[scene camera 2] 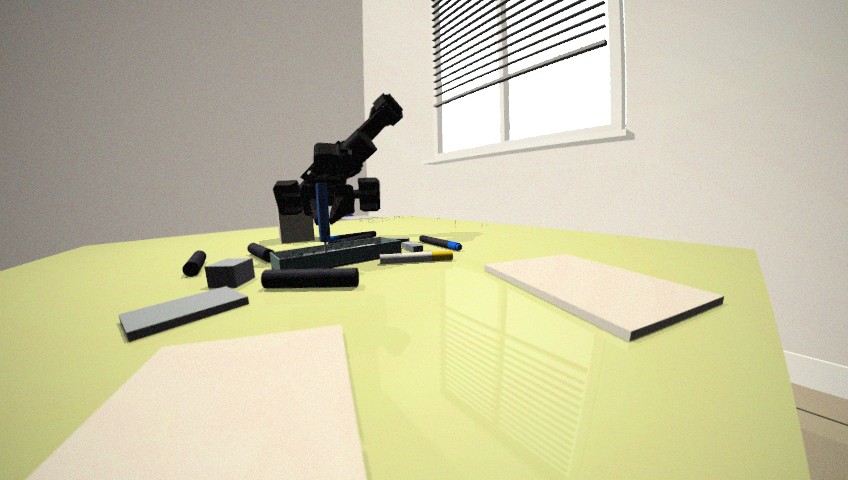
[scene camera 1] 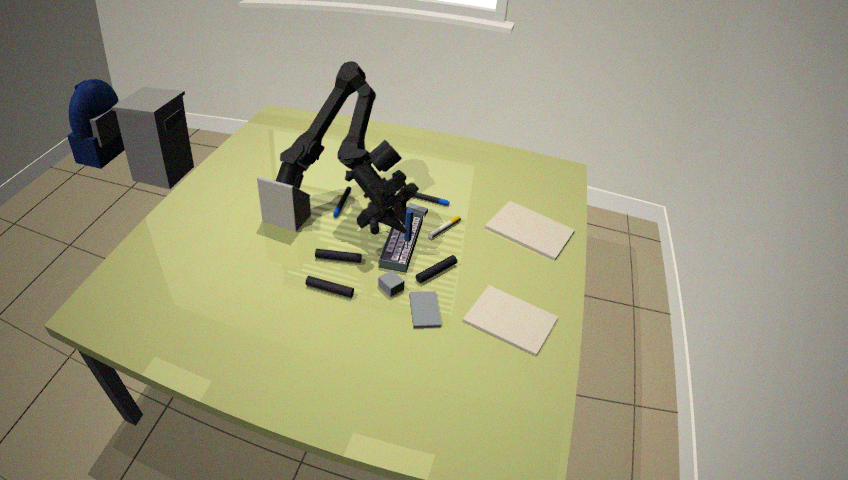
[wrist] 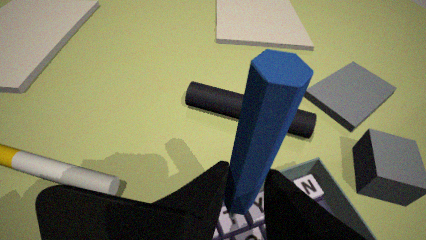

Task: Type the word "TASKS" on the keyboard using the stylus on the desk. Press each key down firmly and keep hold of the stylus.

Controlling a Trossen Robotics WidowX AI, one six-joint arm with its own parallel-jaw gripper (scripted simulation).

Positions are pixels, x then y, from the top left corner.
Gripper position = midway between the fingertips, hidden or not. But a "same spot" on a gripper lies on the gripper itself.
my gripper: scene camera 2; scene camera 1; wrist 246,173
grey slab: scene camera 2; scene camera 1; wrist 351,94
same spot on grey slab: [scene camera 1: 424,306] = [scene camera 2: 188,303]
same spot on my gripper: [scene camera 1: 388,216] = [scene camera 2: 308,199]
